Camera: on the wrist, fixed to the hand. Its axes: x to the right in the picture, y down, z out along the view.
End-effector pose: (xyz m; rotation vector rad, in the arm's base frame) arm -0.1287 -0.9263 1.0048 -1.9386 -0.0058 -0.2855
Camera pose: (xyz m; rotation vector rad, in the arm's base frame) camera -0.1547 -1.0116 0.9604 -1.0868 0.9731 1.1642
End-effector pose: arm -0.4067 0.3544 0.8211 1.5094 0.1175 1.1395
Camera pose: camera -0.5003 0.3659 0.8529 -2.0458 1.4105 -1.7118
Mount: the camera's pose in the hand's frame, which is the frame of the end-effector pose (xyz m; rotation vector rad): -0.0230 0.0693 -0.0677 0.4056 -0.5294 1.5798
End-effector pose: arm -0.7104 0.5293 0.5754 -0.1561 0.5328 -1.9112
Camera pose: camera -0.6662 0.5486 0.4883 0.0457 -0.1577 -0.3475
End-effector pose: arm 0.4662 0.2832 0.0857 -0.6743 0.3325 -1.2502
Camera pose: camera 0.4726 0.2965 -0.0128 -0.1930 0.0762 0.3838
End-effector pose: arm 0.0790 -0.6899 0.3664 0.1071 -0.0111 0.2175
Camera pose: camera 0.0415 -0.6203 0.3058 0.5507 -0.5959 1.7678
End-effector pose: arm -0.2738 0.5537 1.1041 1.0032 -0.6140 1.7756
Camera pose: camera -0.3569 0.5662 1.0507 -0.9206 1.1407 -2.0039
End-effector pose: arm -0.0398 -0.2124 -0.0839 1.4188 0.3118 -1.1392
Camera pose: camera 0.0316 -0.1598 -0.0386 1.1043 -1.2848 -0.1558
